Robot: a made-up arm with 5 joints.
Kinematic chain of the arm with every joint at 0, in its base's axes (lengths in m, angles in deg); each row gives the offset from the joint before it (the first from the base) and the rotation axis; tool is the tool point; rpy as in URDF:
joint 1: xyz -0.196 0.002 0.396 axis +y
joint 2: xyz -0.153 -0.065 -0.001 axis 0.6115 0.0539 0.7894
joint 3: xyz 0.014 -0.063 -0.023 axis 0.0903 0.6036 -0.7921
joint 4: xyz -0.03 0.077 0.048 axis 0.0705 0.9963 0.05
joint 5: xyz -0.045 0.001 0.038 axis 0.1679 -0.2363 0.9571
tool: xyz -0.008 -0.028 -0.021 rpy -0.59 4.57 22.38
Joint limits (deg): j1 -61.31..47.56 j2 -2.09..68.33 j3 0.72..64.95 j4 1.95..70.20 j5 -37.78..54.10
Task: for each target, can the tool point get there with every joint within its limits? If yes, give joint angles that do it. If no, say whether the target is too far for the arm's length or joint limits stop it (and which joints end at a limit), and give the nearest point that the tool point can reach.
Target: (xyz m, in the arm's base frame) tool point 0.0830 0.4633 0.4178
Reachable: no: too far | nearest point -0.1735 -0.0506 0.4546 | short by 0.576 m
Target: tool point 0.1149 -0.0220 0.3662
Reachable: no: joint limits stop it (at a limit: joint 1, joint 2, joint 3, joint 4, joint 5) | nearest point -0.1735 -0.0506 0.4546 | short by 0.303 m
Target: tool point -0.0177 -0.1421 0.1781
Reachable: no: joint limits stop it (at a limit: joint 1, joint 2, joint 3, joint 4) | nearest point -0.2834 -0.1382 0.2542 | short by 0.276 m
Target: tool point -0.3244 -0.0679 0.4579
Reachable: yes | joints -9.25 17.84 52.39 17.93 -12.76
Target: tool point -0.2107 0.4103 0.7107
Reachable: no: too far | nearest point -0.2543 -0.0371 0.5740 | short by 0.470 m
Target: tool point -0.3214 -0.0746 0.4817
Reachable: yes | joints 5.73 12.80 37.61 28.58 12.53
